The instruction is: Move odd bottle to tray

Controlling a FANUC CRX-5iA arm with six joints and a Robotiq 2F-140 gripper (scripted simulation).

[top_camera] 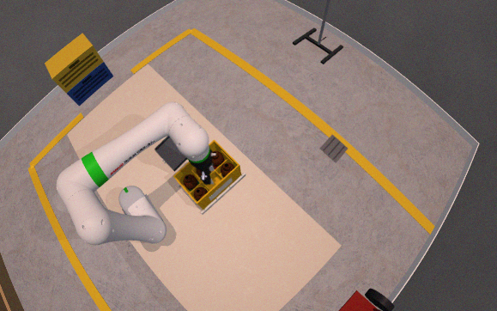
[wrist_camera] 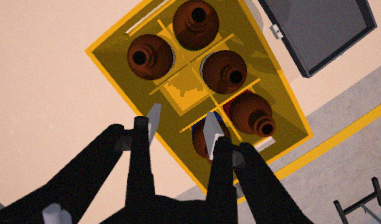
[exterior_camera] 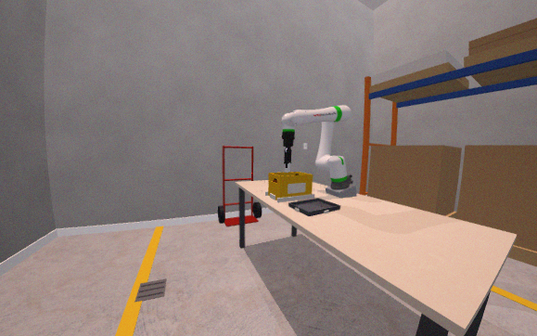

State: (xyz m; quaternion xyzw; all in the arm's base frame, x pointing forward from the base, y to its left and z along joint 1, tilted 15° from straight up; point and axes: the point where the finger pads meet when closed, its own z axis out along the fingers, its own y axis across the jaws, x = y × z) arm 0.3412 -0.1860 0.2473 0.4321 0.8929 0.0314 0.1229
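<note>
Right now my hand is 130 mm above the yellow crate, 40 mm to the right of it and 10 mm short of it. The rest, counted from my hand: dark tray 330 mm to the left, 200 mm below, 40 mm ahead; brown bottle 130 mm below, 80 mm to the left, 10 mm ahead.
</note>
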